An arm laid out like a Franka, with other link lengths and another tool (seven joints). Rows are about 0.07 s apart.
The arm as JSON. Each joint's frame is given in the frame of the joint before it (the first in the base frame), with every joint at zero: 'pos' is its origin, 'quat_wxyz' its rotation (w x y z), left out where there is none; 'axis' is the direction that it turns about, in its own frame. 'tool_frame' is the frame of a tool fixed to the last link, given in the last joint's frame.
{
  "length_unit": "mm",
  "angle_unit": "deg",
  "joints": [
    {
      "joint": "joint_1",
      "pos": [
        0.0,
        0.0,
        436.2
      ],
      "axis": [
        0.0,
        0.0,
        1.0
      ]
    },
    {
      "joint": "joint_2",
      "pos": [
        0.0,
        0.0,
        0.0
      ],
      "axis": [
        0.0,
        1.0,
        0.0
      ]
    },
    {
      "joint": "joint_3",
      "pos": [
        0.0,
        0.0,
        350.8
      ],
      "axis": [
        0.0,
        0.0,
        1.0
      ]
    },
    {
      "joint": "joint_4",
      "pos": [
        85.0,
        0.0,
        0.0
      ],
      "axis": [
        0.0,
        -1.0,
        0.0
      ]
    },
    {
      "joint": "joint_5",
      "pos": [
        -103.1,
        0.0,
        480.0
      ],
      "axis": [
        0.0,
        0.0,
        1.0
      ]
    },
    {
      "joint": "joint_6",
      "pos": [
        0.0,
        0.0,
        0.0
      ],
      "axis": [
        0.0,
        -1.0,
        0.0
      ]
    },
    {
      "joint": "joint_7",
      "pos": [
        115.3,
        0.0,
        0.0
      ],
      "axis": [
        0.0,
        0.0,
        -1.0
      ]
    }
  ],
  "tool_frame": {
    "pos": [
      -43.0,
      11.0,
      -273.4
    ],
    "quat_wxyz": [
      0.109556,
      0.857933,
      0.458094,
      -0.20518
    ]
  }
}
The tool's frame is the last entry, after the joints.
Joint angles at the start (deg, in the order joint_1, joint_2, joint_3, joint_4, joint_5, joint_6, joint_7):
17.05 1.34 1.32 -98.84 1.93 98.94 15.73
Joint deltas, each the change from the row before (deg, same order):
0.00 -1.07 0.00 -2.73 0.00 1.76 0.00
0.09 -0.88 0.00 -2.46 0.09 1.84 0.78
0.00 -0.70 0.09 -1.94 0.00 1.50 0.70
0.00 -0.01 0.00 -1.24 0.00 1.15 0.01
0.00 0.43 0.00 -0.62 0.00 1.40 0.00
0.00 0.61 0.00 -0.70 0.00 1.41 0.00
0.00 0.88 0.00 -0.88 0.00 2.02 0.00
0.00 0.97 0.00 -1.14 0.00 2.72 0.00
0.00 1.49 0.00 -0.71 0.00 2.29 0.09
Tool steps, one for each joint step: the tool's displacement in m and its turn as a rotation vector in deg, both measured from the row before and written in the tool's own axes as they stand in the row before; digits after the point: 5 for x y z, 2 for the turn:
0.00165 -0.00315 0.01324 -0.06 0.05 0.09
0.00370 -0.00348 0.01159 0.23 0.23 0.74
0.00276 -0.00271 0.00916 0.13 0.18 0.67
0.00393 -0.00019 0.00992 0.06 -0.07 0.03
0.00648 0.00269 0.00686 -0.18 0.27 0.13
0.00734 0.00244 0.00959 -0.04 0.08 0.07
0.01020 0.00361 0.01266 -0.12 0.20 0.13
0.01212 0.00445 0.01466 -0.31 0.47 0.24
0.01298 0.00419 0.01695 0.03 0.07 0.17

